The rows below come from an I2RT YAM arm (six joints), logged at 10 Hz.
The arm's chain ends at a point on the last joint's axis. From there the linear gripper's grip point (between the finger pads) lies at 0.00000 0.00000 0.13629 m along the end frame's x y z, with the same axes.
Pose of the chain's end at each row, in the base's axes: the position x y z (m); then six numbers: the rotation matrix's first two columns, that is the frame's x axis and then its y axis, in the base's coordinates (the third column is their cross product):
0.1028 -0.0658 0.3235 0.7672 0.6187 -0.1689 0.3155 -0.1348 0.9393
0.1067 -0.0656 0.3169 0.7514 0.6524 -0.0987 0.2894 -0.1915 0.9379
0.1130 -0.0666 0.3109 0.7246 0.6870 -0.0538 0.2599 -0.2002 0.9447
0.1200 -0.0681 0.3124 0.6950 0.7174 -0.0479 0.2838 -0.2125 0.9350
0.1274 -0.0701 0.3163 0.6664 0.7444 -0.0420 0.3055 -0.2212 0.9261
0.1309 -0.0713 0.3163 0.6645 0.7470 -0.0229 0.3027 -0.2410 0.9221
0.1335 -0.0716 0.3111 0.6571 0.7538 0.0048 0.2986 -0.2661 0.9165
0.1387 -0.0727 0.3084 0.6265 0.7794 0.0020 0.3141 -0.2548 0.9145
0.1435 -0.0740 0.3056 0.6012 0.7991 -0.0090 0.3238 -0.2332 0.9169
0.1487 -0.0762 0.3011 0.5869 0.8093 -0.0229 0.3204 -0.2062 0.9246
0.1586 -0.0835 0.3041 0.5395 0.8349 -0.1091 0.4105 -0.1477 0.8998
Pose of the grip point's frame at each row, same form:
0.1789 -0.1713 0.2828 0.7672 0.6187 -0.1689 0.3155 -0.1348 0.9393
0.1875 -0.1655 0.2716 0.7514 0.6524 -0.0987 0.2894 -0.1915 0.9379
0.2000 -0.1618 0.2668 0.7246 0.6870 -0.0538 0.2599 -0.2002 0.9447
0.2100 -0.1585 0.2645 0.6950 0.7174 -0.0479 0.2838 -0.2125 0.9350
0.2201 -0.1560 0.2652 0.6664 0.7444 -0.0420 0.3055 -0.2212 0.9261
0.2240 -0.1558 0.2637 0.6645 0.7470 -0.0229 0.3027 -0.2410 0.9221
0.2278 -0.1535 0.2566 0.6571 0.7538 0.0048 0.2986 -0.2661 0.9165
0.2359 -0.1507 0.2533 0.6265 0.7794 0.0020 0.3141 -0.2548 0.9145
0.2431 -0.1495 0.2512 0.6012 0.7991 -0.0090 0.3238 -0.2332 0.9169
0.2500 -0.1512 0.2493 0.5869 0.8093 -0.0229 0.3204 -0.2062 0.9246
0.2588 -0.1558 0.2465 0.5395 0.8349 -0.1091 0.4105 -0.1477 0.8998

